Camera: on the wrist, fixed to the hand. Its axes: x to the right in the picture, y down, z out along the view.
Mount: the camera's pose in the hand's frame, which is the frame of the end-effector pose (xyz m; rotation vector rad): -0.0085 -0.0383 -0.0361 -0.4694 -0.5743 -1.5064
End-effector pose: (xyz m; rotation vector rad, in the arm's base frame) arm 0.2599 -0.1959 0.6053 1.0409 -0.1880 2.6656
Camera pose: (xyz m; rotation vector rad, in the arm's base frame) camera 0.2540 -0.1532 0.5739 1.0640 -0.0643 0.9101
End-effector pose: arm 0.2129 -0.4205 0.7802 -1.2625 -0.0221 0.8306
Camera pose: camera 0.2435 -0.4574 0.8036 -0.9935 -1.5039 -0.2086
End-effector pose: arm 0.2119 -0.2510 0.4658 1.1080 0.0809 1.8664
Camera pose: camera 0.2134 -0.2223 0.4209 0.7724 0.0957 0.1817
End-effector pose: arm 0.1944 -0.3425 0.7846 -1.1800 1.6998 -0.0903
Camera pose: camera 0.1921 -0.3722 0.8288 -2.3203 0.0561 -0.2385
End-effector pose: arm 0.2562 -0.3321 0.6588 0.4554 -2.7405 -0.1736
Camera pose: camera 0.2880 -0.3675 0.6828 -2.0330 1.6572 1.1660
